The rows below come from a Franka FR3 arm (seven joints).
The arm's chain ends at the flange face. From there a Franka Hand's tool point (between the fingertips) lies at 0.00 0.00 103.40 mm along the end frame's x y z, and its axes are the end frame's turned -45 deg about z.
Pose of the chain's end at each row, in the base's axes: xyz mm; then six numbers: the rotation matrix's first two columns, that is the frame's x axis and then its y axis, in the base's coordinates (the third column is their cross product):
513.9 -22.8 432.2 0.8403 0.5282 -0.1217 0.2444 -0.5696 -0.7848
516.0 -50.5 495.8 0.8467 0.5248 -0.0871 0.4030 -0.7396 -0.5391
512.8 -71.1 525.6 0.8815 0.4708 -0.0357 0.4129 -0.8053 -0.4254
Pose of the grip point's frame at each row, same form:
463.9 42.3 369.4 0.4214 0.7763 0.4689 0.7670 -0.0293 -0.6410
480.1 -6.9 409.2 0.3137 0.8941 0.3196 0.8837 -0.1519 -0.4428
489.1 -33.9 432.1 0.3314 0.9023 0.2756 0.9153 -0.2365 -0.3260

